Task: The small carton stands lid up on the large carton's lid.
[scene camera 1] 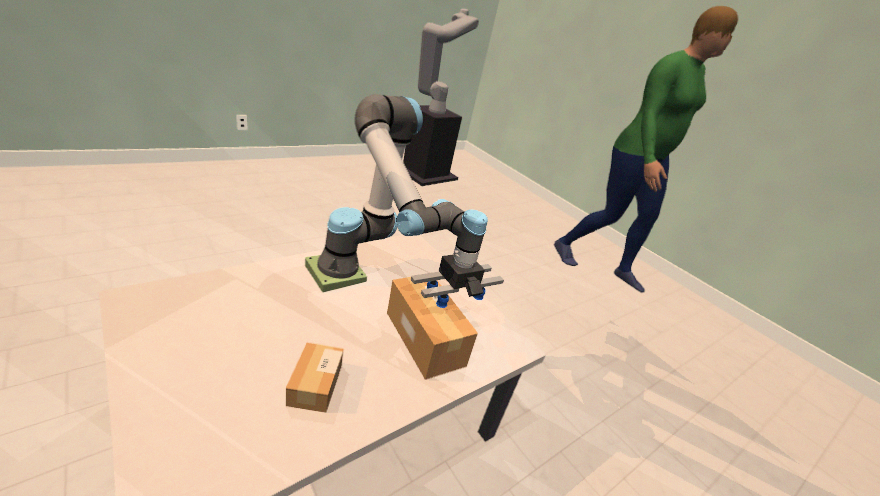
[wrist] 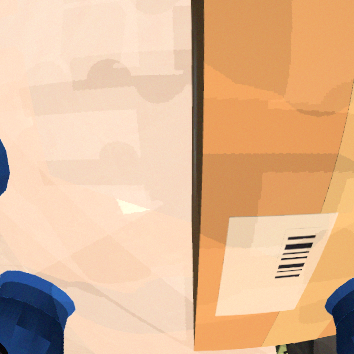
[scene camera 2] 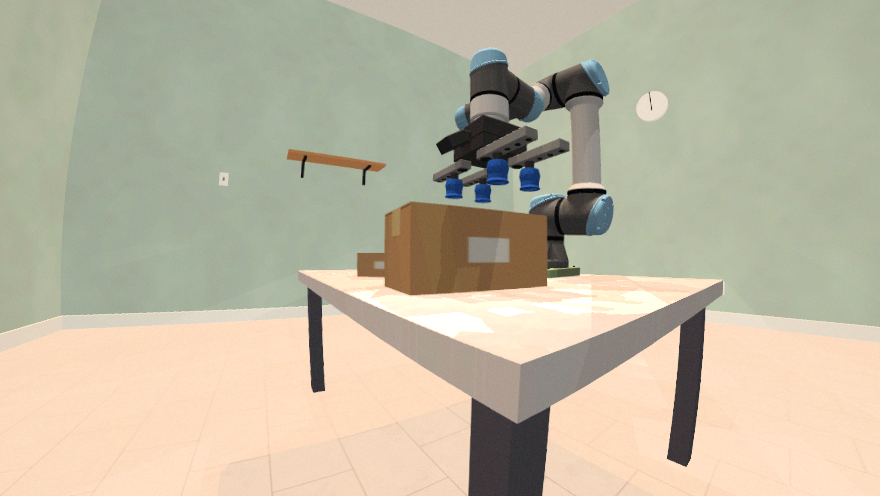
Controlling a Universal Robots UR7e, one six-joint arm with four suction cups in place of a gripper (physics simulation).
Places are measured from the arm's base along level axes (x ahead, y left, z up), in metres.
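Pixels of known places: hand, its tool point: [scene camera 1: 454, 293] [wrist: 207, 251] [scene camera 2: 489, 193]; arm's base, origin of its link: [scene camera 1: 338, 266].
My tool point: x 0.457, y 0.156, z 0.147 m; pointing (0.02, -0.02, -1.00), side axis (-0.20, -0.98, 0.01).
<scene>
Ahead of a thing's pixels: the offset from my tool point to its top centre.
The large carton {dx -0.015, dy -0.074, dz -0.030 m} [scene camera 1: 411, 335] [scene camera 2: 443, 252] [wrist: 240, 185] stands on the table, its taped, labelled lid up. The small carton {dx -0.034, dy -0.455, dz -0.106 m} [scene camera 1: 315, 369] [scene camera 2: 369, 264] lies apart from it on the table, its taped face with a barcode label up; in the scene camera 2 view it is partly hidden behind the large carton. My suction gripper [scene camera 1: 456, 291] [scene camera 2: 491, 183] is low over the large carton, with two blue cups above the lid and the others out past its side. A small gap shows between cups and lid in the scene camera 2 view. It holds nothing.
The table [scene camera 1: 234, 425] [scene camera 2: 431, 345] carries both cartons and the arm's green base plate [scene camera 1: 326, 283] [scene camera 2: 563, 271]. A person in a green sweater [scene camera 1: 668, 104] is beyond the table by the right wall. A second grey arm [scene camera 1: 430, 61] stands on a black pedestal [scene camera 1: 434, 144] behind.
</scene>
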